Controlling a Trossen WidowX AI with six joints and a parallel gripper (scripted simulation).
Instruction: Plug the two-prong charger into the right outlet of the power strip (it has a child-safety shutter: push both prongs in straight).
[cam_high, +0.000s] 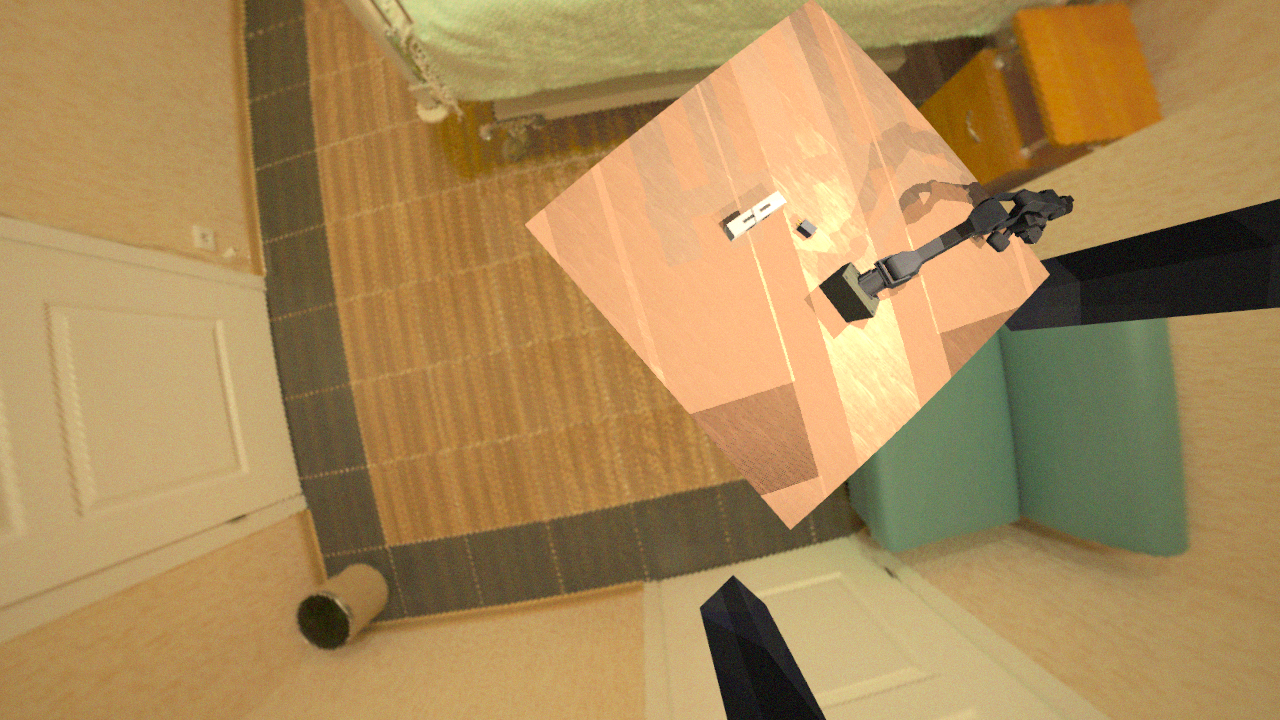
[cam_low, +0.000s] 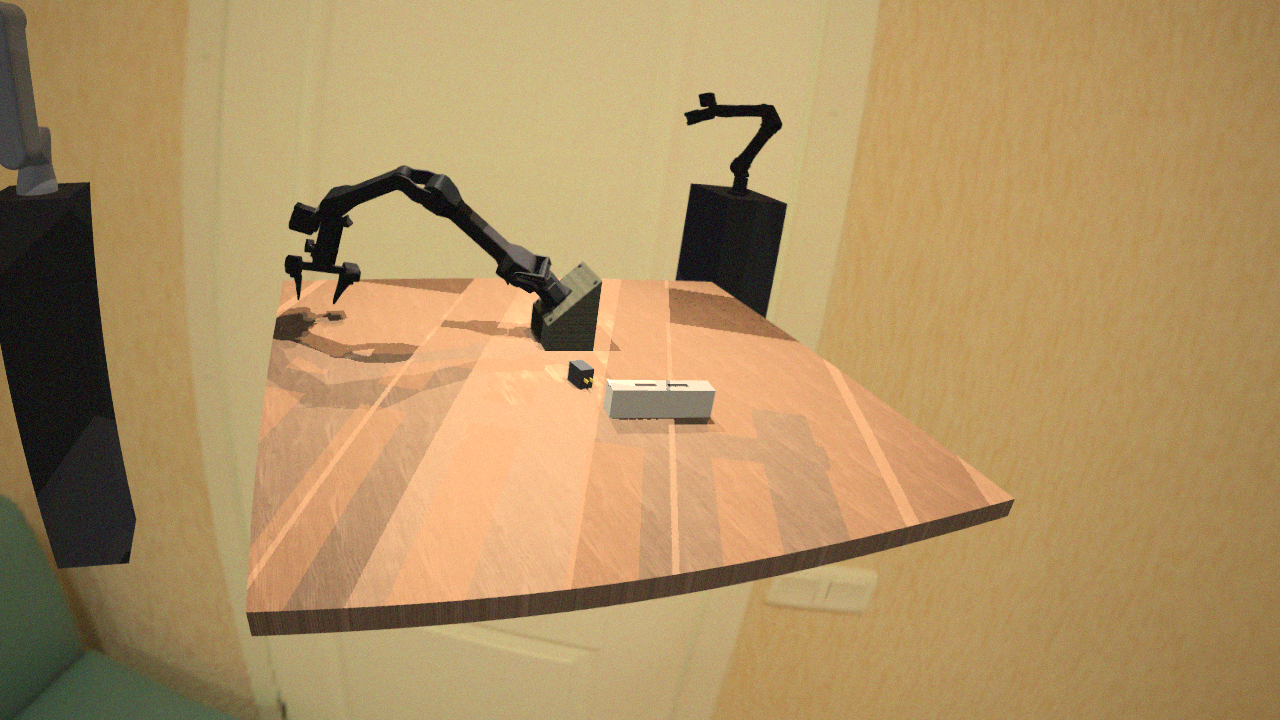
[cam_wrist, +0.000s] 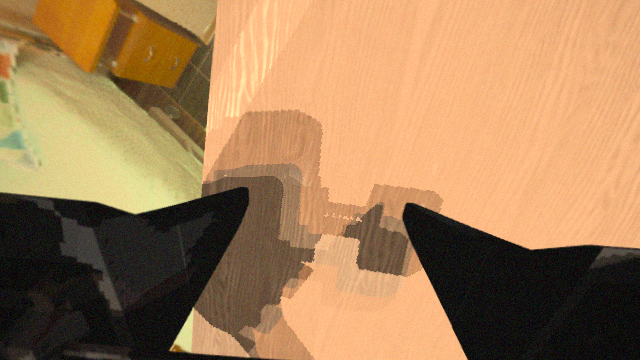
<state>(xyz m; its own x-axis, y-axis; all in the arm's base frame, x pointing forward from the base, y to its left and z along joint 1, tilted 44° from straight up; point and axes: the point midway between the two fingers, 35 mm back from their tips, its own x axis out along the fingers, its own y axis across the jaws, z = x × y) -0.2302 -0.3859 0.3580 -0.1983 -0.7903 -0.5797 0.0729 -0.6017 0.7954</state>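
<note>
The two-prong charger is 49 cm ahead of my gripper tip, 49 cm to the left of it and 1 cm below it.
</note>
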